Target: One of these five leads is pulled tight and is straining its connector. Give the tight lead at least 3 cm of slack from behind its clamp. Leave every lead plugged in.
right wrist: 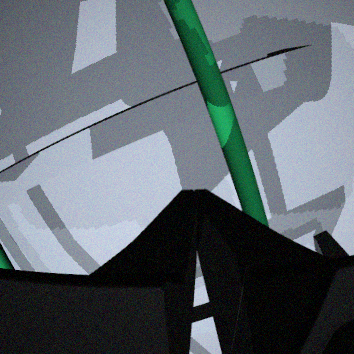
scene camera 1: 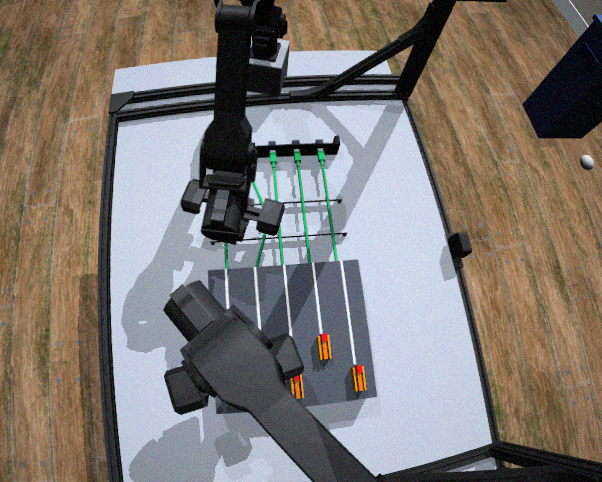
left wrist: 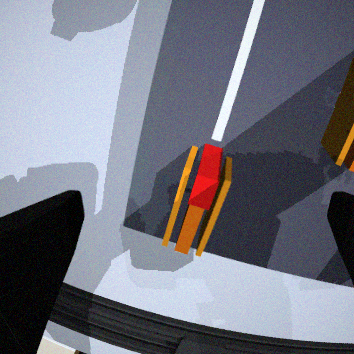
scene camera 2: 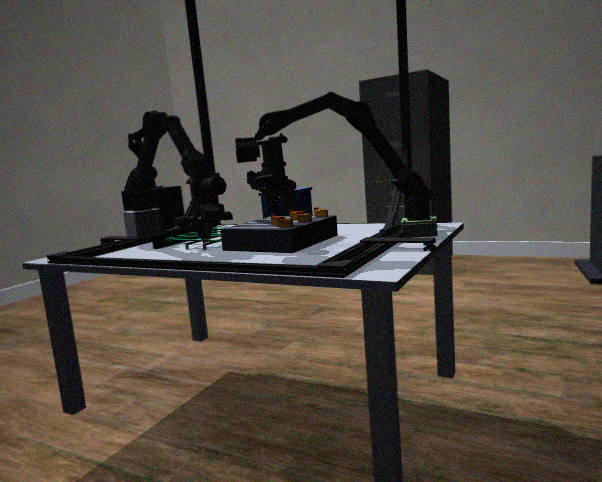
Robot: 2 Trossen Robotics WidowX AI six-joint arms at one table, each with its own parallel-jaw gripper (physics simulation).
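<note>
Green leads run from the black socket bar to the dark block, where they continue white toward orange clamps with red tops. Three green connectors show plugged in; the other lead ends are hidden by the right arm. The second lead from the left bends sideways. My left gripper is wide open above the block's lower left, with a clamp in the gap between its fingers in the left wrist view. My right gripper is shut and empty, beside a green lead.
Two thin black rods cross the leads between the socket bar and the block. More clamps stand on the block at the right of my left gripper. A black frame borders the table.
</note>
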